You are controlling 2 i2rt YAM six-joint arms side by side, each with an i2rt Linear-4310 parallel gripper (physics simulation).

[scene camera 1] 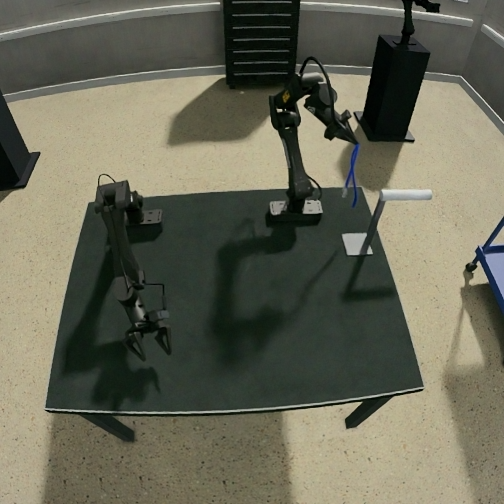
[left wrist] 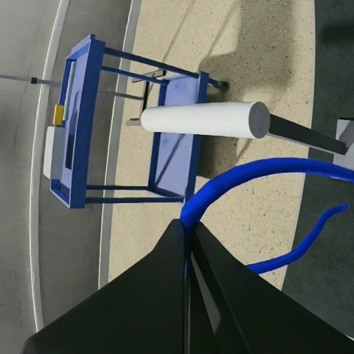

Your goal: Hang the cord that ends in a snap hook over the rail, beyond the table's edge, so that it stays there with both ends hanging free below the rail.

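Observation:
The blue cord (scene camera 1: 354, 162) (left wrist: 235, 174) is pinched near its middle by my left gripper (scene camera 1: 357, 143) (left wrist: 184, 233), which is shut on it. Both ends hang down crossing each other; the pale snap hook (scene camera 1: 344, 192) is at one end, the other end is plain. In the left wrist view the hook does not show. The white rail (scene camera 1: 406, 195) (left wrist: 200, 120) is a horizontal bar on a slanting post, reaching past the table's right edge. The cord is apart from it, behind and left of it in scene camera 1. My right gripper (scene camera 1: 157, 356) is open and empty above the table's front left.
The rail's dark post (scene camera 1: 375, 222) (left wrist: 305, 134) rises from a pale base plate (scene camera 1: 352, 242) near the right edge of the dark table (scene camera 1: 200, 390) (left wrist: 330, 75). A blue cart (scene camera 1: 492, 254) (left wrist: 92, 100) stands on the floor at the right. A black pedestal (scene camera 1: 397, 90) stands behind.

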